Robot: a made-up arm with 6 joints.
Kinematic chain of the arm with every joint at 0, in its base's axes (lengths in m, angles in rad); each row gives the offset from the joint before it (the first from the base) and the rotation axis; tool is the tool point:
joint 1: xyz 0 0 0.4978 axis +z
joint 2: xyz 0 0 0 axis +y
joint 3: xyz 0 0 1.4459 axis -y
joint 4: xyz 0 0 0 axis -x
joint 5: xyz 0.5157 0 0 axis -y
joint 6: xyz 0 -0.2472 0 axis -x
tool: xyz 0 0 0
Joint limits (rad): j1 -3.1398..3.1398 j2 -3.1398..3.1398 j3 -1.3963..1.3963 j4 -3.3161..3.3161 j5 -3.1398..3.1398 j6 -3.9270..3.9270
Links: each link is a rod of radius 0.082 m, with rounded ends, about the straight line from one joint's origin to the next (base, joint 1, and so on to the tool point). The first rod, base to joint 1, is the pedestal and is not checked.
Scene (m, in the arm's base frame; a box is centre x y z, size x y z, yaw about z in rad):
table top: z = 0
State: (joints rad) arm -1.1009 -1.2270 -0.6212 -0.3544 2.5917 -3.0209
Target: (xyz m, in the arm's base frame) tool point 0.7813 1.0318 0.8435
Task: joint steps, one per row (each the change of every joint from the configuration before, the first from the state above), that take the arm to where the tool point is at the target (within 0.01 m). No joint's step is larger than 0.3 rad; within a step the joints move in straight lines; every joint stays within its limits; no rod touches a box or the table.
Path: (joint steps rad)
1: -0.2608 -0.0890 0.0629 0.0197 0.0000 0.0000
2: -0.2607 -0.0891 0.0628 0.0197 0.0000 0.0000
3: -0.2608 -0.0890 0.0629 0.0197 0.0000 0.0000
4: -0.2608 -0.0891 0.0628 0.0196 0.0000 0.0000
5: -0.2607 -0.0890 0.0629 0.0197 0.0000 0.0000

